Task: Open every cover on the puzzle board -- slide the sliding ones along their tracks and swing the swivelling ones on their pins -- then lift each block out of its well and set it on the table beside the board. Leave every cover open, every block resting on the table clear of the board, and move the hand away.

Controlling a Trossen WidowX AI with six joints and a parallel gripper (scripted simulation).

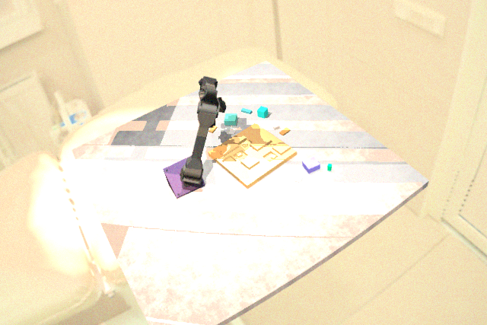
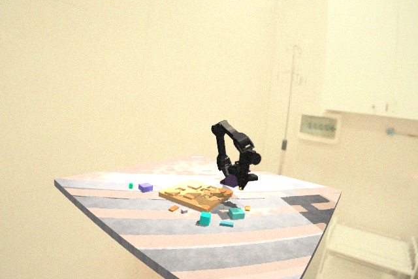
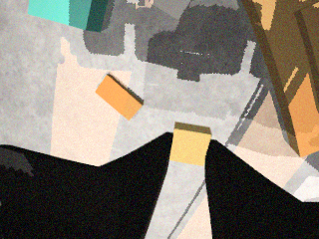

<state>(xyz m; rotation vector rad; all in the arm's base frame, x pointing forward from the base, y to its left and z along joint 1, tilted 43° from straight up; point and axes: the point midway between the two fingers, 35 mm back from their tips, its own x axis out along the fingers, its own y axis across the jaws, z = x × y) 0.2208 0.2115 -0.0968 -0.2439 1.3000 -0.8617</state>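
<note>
My gripper tip is now 13 cm short of the teal block, 7 cm to the right of it and 7 cm above it. Also, from my gripper tip: cyan cube: 29 cm ahead, 6 cm below, 1 cm to the left; then flat teal piece: 23 cm ahead, 9 cm to the left, 8 cm below; then small grey piece: 29 cm ahead, 11 cm to the right, 8 cm below.
</note>
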